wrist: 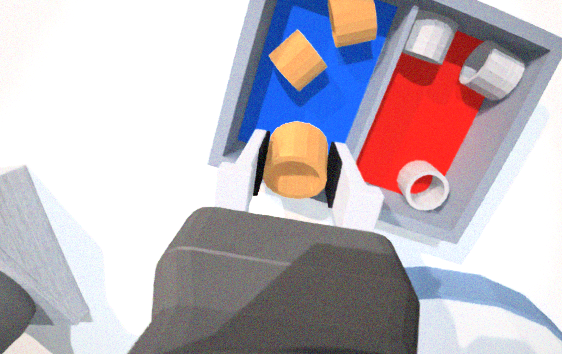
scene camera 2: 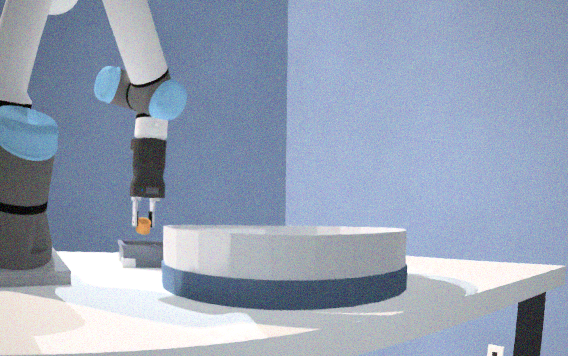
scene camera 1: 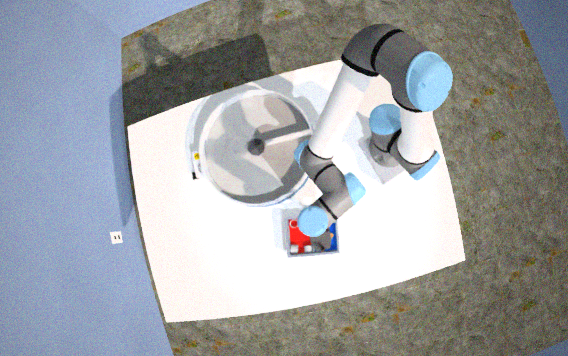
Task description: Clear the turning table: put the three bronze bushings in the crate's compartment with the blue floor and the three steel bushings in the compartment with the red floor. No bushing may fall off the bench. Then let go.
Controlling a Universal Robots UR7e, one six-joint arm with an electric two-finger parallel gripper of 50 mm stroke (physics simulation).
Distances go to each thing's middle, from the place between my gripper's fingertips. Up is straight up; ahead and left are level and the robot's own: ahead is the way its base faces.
Scene:
Right now the crate (scene camera 2: 132, 254) is 6 cm below my hand, 4 cm ahead of it and 3 cm to the left of it. Round my hand: turning table (scene camera 2: 264, 267): 32 cm to the right, 18 cm ahead, 4 cm below.

